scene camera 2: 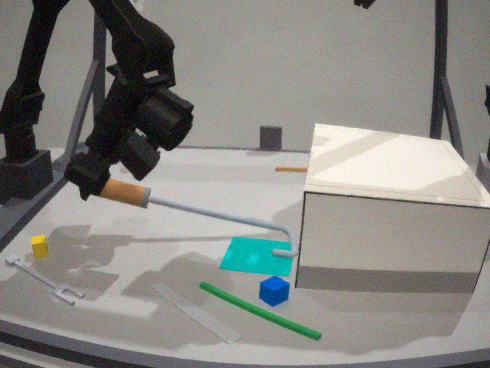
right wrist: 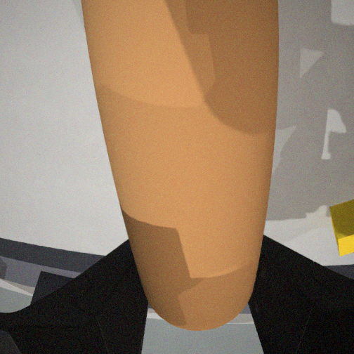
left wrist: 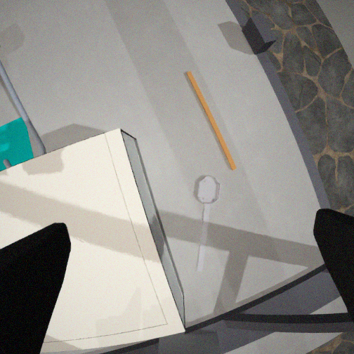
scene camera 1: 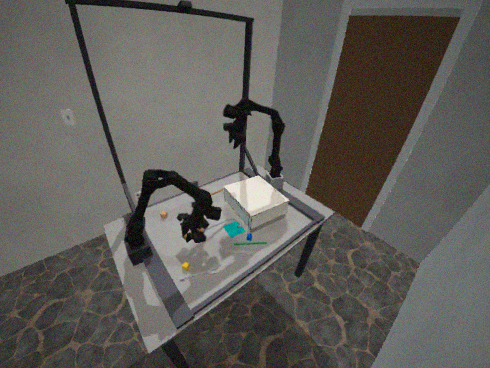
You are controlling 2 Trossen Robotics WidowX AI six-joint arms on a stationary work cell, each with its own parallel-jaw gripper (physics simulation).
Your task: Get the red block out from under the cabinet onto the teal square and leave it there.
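Places are measured from the left arm's base along level axes (x ahead, y left, z up), in metres.
Where they show: left gripper, between the fingertips: (scene camera 2: 360, 6) (scene camera 1: 231, 145); right gripper, between the fingertips: (scene camera 2: 86, 194) (scene camera 1: 185, 240); left arm's base, origin of its link: (scene camera 1: 275, 175); right arm's base, origin of its link: (scene camera 2: 20, 157) (scene camera 1: 136, 243).
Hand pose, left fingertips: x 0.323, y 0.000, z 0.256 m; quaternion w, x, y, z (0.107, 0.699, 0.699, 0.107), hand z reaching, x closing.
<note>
Things, the pixels of their centre, and the offset from my left fingertips. "spot": a spot on its surface instead.
- white cabinet, middle of its body: (scene camera 2: 391, 200) (scene camera 1: 254, 201) 0.186 m left, 0.099 m back, 0.302 m down
- teal square, a spot on its surface: (scene camera 2: 250, 260) (scene camera 1: 234, 231) spot: 0.325 m left, 0.074 m ahead, 0.369 m down
- hook tool, middle of its body: (scene camera 2: 181, 217) (scene camera 1: 215, 230) 0.327 m left, 0.181 m ahead, 0.327 m down
- blue cube, middle of its body: (scene camera 2: 274, 291) (scene camera 1: 249, 237) 0.399 m left, 0.010 m ahead, 0.357 m down
- green stick, middle of its body: (scene camera 2: 257, 311) 0.435 m left, 0.016 m ahead, 0.366 m down
- grey strip, middle of its body: (scene camera 2: 192, 311) (scene camera 1: 240, 251) 0.468 m left, 0.085 m ahead, 0.369 m down
- forked tool, middle of its body: (scene camera 2: 39, 277) (scene camera 1: 199, 274) 0.535 m left, 0.304 m ahead, 0.366 m down
- yellow block, middle of its body: (scene camera 2: 39, 246) 0.483 m left, 0.357 m ahead, 0.357 m down
The red block does not show in any view. The white cabinet (scene camera 1: 257, 192) (scene camera 2: 390, 235) (left wrist: 75, 250) stands at the right in scene camera 2. The teal square (scene camera 1: 233, 229) (scene camera 2: 250, 260) (left wrist: 15, 137) lies just left of it there. My right gripper (scene camera 1: 192, 232) (scene camera 2: 100, 187) (right wrist: 194, 241) is shut on the orange handle of a hook tool (scene camera 2: 200, 210) (left wrist: 15, 95). The tool slopes down to the right, and its bent end appears over the teal square's right edge, beside the cabinet. My left gripper (scene camera 1: 234, 142) (left wrist: 194, 230) is open and empty, high above the cabinet area.
A blue cube (scene camera 1: 249, 237) (scene camera 2: 274, 291) and a green stick (scene camera 2: 260, 311) lie in front of the teal square. A grey strip (scene camera 2: 197, 312), a forked tool (scene camera 2: 40, 280) and a yellow block (scene camera 2: 40, 246) (right wrist: 345, 225) lie farther left. An orange stick (left wrist: 210, 120) lies behind the cabinet.
</note>
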